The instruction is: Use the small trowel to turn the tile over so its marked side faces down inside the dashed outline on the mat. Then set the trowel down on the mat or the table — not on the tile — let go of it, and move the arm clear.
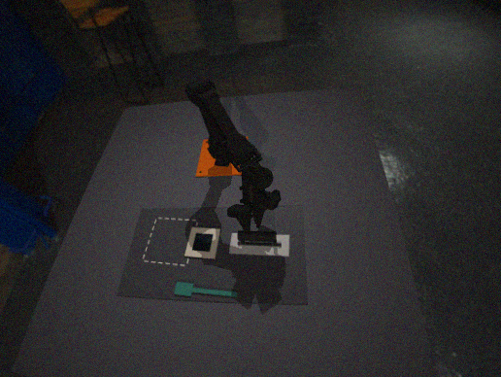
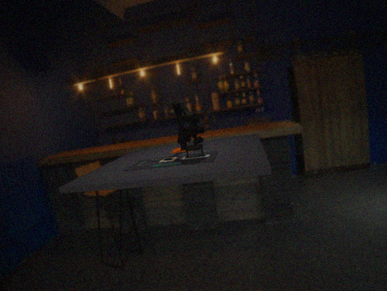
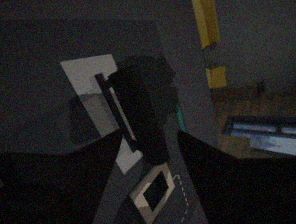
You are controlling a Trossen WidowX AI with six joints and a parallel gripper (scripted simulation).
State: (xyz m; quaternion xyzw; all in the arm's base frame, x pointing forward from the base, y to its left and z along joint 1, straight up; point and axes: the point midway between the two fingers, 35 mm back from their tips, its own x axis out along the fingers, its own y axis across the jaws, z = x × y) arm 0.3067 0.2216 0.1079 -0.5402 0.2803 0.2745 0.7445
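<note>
Now: the trowel 10 mm ahead of my gripper tip, 10 mm to the right of it and 50 mm below it. Round my gripper tip: pale tile: 40 mm ahead, 190 mm to the right, 80 mm below; dark mat: 60 mm ahead, 150 mm to the right, 110 mm below; flat teal trowel-shaped piece: 200 mm ahead, 140 mm to the right, 90 mm below.
</note>
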